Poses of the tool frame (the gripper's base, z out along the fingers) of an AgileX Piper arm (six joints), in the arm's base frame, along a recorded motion.
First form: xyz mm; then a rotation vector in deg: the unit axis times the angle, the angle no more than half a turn.
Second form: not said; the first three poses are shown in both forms.
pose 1, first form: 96.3 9.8 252.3 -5.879 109.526 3.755
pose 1, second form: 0.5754 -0.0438 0.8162 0.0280 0.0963 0.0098 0.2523
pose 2, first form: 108.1 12.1 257.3 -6.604 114.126 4.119
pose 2, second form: 0.5418 -0.0485 0.8386 0.0303 0.1081 0.0121 0.2573
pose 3, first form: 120.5 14.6 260.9 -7.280 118.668 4.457
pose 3, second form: 0.5077 -0.0527 0.8593 0.0323 0.1205 0.0146 0.2609
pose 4, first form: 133.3 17.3 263.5 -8.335 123.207 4.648
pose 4, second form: 0.4727 -0.0594 0.8786 0.0331 0.1333 0.0173 0.2635
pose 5, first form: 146.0 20.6 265.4 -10.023 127.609 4.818
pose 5, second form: 0.4376 -0.0704 0.8958 0.0338 0.1460 0.0206 0.2654
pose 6, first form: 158.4 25.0 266.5 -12.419 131.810 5.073
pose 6, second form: 0.4028 -0.0858 0.9106 0.0350 0.1584 0.0250 0.2665
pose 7, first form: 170.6 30.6 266.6 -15.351 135.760 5.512
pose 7, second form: 0.3686 -0.1044 0.9229 0.0375 0.1706 0.0306 0.2666
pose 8, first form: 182.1 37.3 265.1 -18.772 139.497 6.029
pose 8, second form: 0.3348 -0.1256 0.9330 0.0403 0.1821 0.0373 0.2651
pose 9, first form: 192.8 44.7 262.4 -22.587 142.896 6.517
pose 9, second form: 0.3022 -0.1487 0.9406 0.0429 0.1928 0.0447 0.2624
